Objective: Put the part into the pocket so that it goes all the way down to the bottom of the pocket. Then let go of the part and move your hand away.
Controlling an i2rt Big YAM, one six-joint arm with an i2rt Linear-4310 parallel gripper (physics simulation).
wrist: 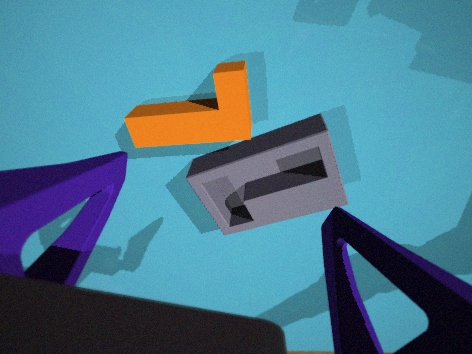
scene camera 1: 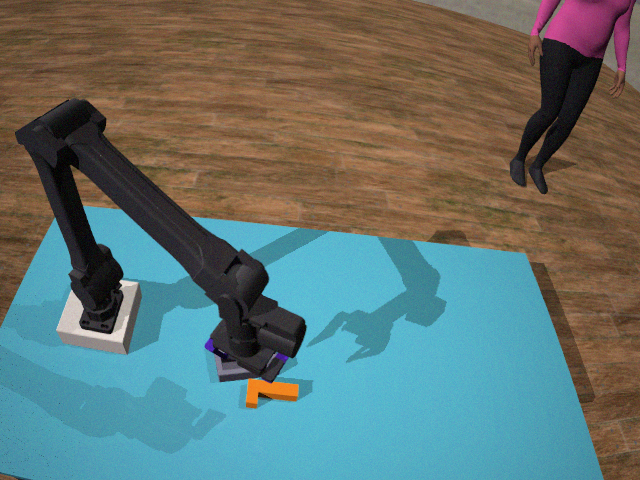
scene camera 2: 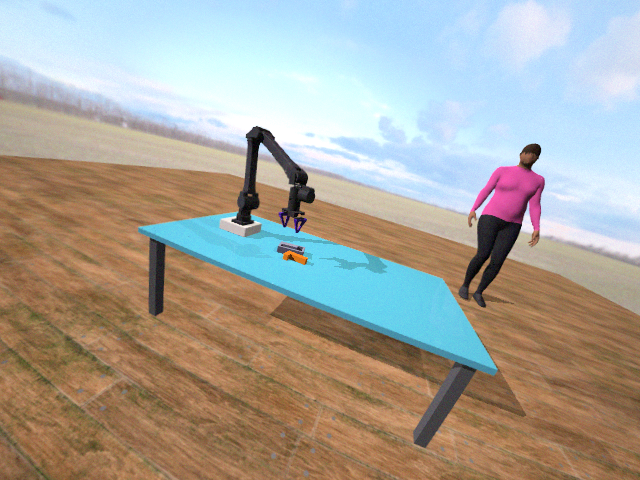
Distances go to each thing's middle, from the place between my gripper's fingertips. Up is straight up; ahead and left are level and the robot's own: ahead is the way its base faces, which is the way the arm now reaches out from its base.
Scene:
I see my gripper 6 cm short of the orange L-shaped part (scene camera 1: 256, 388), 1 cm to the right of it and 14 cm above it. The rest, counted from my hand: grey pocket block (scene camera 1: 228, 370) 1 cm behind, 10 cm to the left, 13 cm below.

